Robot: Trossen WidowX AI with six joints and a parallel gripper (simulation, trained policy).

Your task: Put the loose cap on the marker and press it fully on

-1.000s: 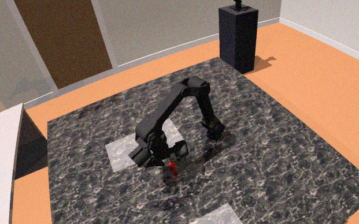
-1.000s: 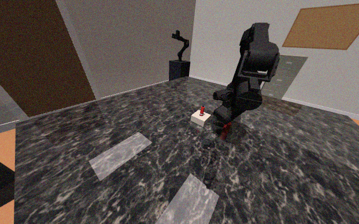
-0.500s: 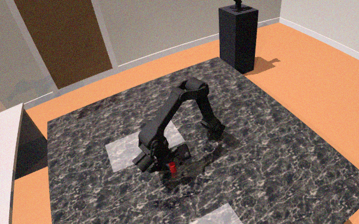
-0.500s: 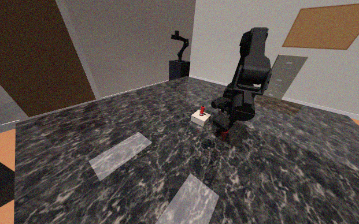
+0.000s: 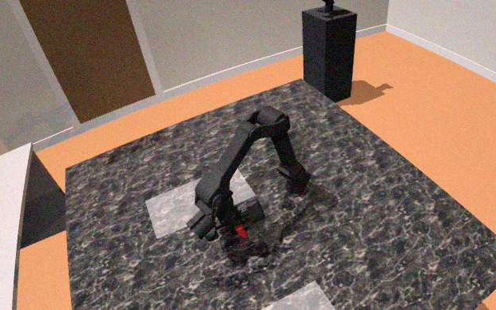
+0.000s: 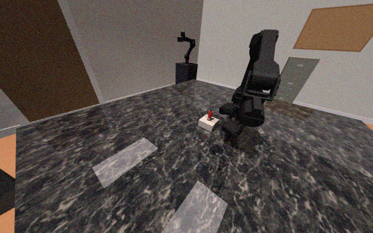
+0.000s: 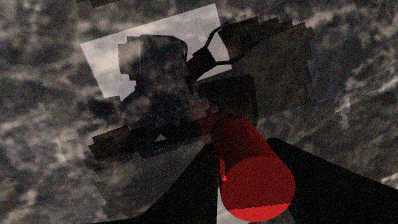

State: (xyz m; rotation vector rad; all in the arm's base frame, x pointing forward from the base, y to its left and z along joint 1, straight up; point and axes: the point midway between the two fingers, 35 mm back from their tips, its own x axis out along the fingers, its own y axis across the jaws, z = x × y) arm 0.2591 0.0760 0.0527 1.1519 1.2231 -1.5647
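Now: the red marker 130 mm to the right of my gripper tip, 50 mm above it and 20 mm ahead of it. The rest, counted from my gripper tip: pale holder block 130 mm to the right, 20 mm ahead; then red cap 10 mm above.
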